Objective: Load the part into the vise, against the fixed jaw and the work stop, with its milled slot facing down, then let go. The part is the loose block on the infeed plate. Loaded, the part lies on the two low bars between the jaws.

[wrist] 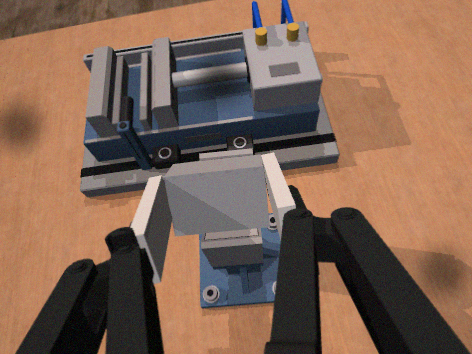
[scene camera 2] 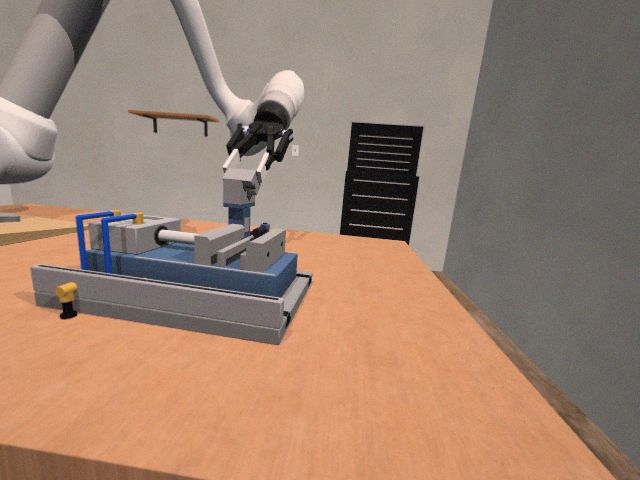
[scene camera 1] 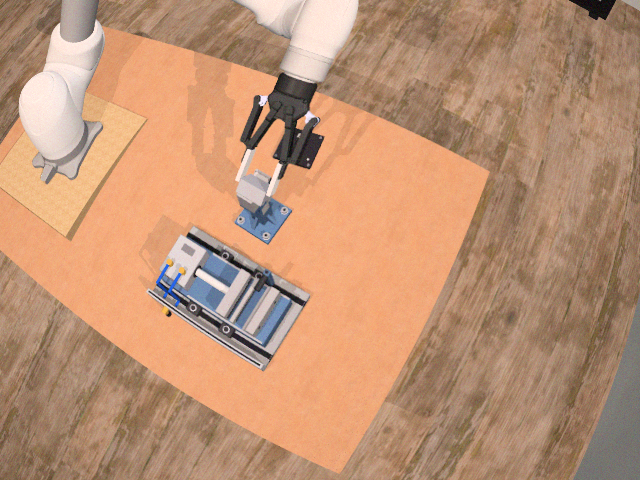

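Pixels of known places: gripper, fingertip midpoint: (wrist: 215,185) (scene camera 2: 242,175) (scene camera 1: 254,186); arm's base, link origin: (scene camera 1: 67,146).
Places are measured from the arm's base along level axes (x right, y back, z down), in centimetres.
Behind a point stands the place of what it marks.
The part, a grey block (scene camera 1: 252,190) @[x 4.8, y -62.2, z -14.4 cm] (scene camera 2: 238,190) (wrist: 217,197) @[x 2.9, y -62.4, z -14.0 cm], sits on top of the stand on the blue infeed plate (scene camera 1: 273,227) @[x 5.0, y -64.8, z 2.0 cm] (wrist: 215,277) @[x 2.3, y -64.9, z 2.0 cm]. In the scene camera 2 view a stepped recess shows on its right side. My gripper (scene camera 1: 254,187) @[x 3.8, y -62.2, z -14.0 cm] (scene camera 2: 242,173) @[x 3.8, y -62.2, z -14.0 cm] (wrist: 215,185) @[x 3.8, y -62.2, z -14.0 cm] is shut on the part, one white finger pad along each side. The vise has its fixed jaw (scene camera 1: 262,310) @[x 24.3, y -70.1, z -6.6 cm] (scene camera 2: 266,250) @[x 28.1, y -70.1, z -5.4 cm] (wrist: 102,85) @[x 23.2, y -69.7, z -6.6 cm] at the end away from the rod. Two low bars lie between the jaws. The dark work stop (scene camera 1: 261,282) @[x 19.1, y -68.2, z -6.5 cm] (scene camera 2: 259,230) @[x 20.6, y -68.2, z -6.4 cm] (wrist: 133,142) @[x 16.3, y -68.3, z -4.7 cm] stands beside them.
The moving jaw (scene camera 1: 235,293) @[x 22.8, y -64.1, z -6.6 cm] (scene camera 2: 219,245) @[x 25.7, y -63.8, z -5.1 cm] (wrist: 163,80) is on the white rod, at the grey cylinder housing (scene camera 1: 185,260) @[x 19.9, y -51.7, z -6.6 cm] (scene camera 2: 129,236) @[x 25.0, y -52.4, z -5.4 cm] (wrist: 284,62) @[x 18.6, y -51.0, z -6.6 cm] with blue hoses. A black plate (scene camera 1: 312,149) @[x -15.4, y -66.6, z 2.2 cm] lies behind the infeed plate. The arm's base stands on a yellowish board (scene camera 1: 111,139) @[x -5.4, y -13.8, z 1.1 cm].
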